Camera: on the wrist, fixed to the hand. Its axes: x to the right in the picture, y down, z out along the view.
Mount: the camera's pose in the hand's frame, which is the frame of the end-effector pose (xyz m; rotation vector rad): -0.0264 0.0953 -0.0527 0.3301 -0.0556 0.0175
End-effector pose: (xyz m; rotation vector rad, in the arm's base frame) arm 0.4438 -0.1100 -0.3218 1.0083 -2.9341 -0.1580
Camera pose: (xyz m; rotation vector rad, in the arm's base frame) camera 0.4099 -0.0235 -0.2592 -0.9471 2.8508 -0.2908
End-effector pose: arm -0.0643 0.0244 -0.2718 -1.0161 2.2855 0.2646
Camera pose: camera -0.1439 0.0839 -0.2201 -0.8083 2.1950 -0.0763
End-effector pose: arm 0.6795 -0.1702 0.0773 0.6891 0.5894 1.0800
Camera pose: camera 0.5760 -0.1542 0.1171 1.0093 0.7229 0.9855
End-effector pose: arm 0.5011 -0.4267 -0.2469 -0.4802 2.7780 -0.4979
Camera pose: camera 0.4821 -0.3176 -0.2298 -0.3855 2.5733 -0.9035
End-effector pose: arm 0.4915 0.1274 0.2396 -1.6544 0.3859 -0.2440
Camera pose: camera 0.4370 0.0810 0.1534 -1.3300 0.3000 -0.2345
